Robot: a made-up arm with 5 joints. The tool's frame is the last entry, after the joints.
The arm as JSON. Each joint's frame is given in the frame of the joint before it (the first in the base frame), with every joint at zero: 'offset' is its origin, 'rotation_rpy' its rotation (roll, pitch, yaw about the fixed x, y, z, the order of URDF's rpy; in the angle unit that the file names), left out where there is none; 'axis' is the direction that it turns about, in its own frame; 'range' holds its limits. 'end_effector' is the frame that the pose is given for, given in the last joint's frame.
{
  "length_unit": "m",
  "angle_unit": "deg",
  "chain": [
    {
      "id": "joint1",
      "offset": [
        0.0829,
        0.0,
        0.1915
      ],
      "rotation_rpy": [
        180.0,
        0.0,
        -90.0
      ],
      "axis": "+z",
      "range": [
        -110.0,
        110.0
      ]
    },
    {
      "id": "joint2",
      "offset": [
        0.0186,
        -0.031,
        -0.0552
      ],
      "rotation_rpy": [
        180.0,
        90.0,
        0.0
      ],
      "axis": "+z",
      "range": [
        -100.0,
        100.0
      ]
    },
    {
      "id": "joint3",
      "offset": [
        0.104,
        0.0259,
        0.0
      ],
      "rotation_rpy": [
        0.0,
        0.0,
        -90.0
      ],
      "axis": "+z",
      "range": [
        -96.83,
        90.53
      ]
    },
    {
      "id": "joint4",
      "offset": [
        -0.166,
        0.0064,
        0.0
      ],
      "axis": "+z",
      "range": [
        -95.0,
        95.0
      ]
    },
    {
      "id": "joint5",
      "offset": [
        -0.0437,
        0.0,
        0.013
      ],
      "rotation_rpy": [
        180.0,
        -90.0,
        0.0
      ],
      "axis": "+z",
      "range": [
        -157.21,
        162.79
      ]
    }
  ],
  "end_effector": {
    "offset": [
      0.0,
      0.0,
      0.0
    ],
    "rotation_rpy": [
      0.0,
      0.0,
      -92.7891
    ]
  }
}
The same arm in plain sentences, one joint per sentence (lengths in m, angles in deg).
The arm has five revolute joints in a row. What follows holds with every joint at zero, and every direction is one of the base frame's.
Joint 1 is mounted 0.0829 m along +x and 0.1915 m along +z from the base frame's origin and turns about -z, from -110 to 110 deg.
Joint 2 is mounted 0.031 m along +x and 0.0186 m along -y and 0.0552 m along +z from joint 1 and turns about +y, from -100 to 100 deg.
Joint 3 is mounted 0.0259 m along +x and 0.104 m along +z from joint 2 and turns about +y, from -96.83 to 90.53 deg.
Joint 4 is mounted 0.166 m along +x and 0.0064 m along +z from joint 3 and turns about +y, from -95 to 95 deg.
Joint 5 is mounted 0.0437 m along +x and 0.013 m along +y from joint 4 and turns about -x, from -157.21 to 162.79 deg.
The tool frame, which is the frame that the pose is given for, is mounted at the same point as joint 5; its axes are the base frame's turned by roll 90, pitch -87.21 and yaw -90 deg (as in URDF: about the fixed x, then y, then z).

